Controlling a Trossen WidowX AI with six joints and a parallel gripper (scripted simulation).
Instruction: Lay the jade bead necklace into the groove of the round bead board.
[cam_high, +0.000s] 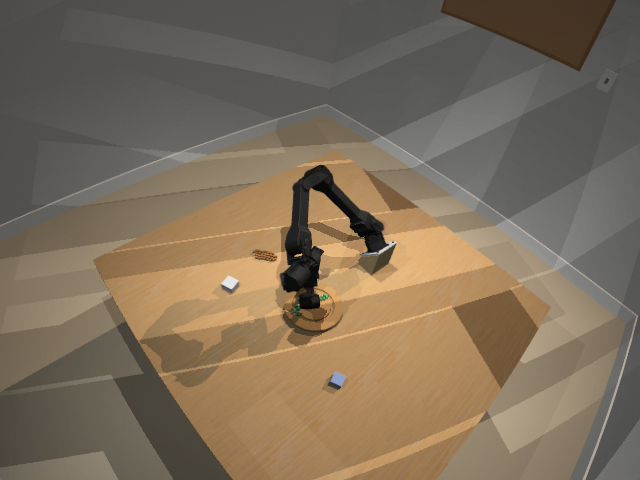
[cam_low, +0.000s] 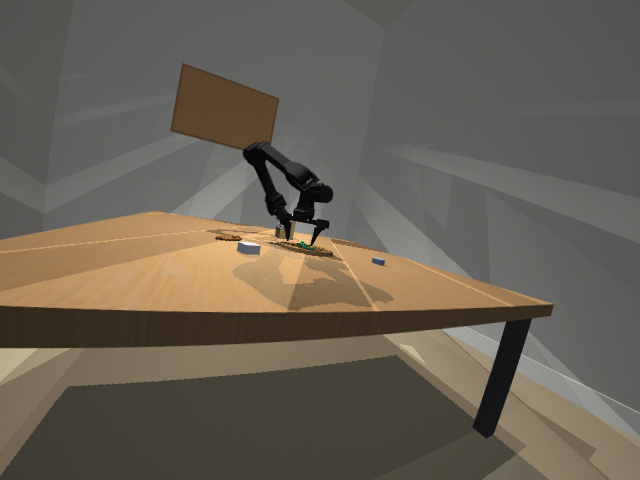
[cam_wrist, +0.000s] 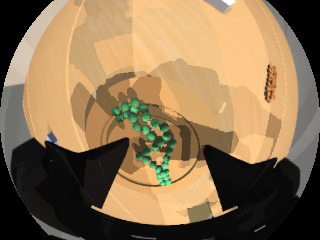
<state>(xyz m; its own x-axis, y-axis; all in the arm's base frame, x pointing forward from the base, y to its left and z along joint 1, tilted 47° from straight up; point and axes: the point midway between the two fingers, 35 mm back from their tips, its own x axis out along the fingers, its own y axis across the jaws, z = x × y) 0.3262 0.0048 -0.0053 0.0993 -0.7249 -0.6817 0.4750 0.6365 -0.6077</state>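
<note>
Now: the round wooden bead board 10 mm behind my gripper tip, 30 mm to the left of it and 10 mm below it. The rest, counted from my gripper tip: blue block 80 mm ahead, 290 mm to the left, 10 mm below; pale grey block 190 mm ahead, 180 mm to the right, 10 mm below.
</note>
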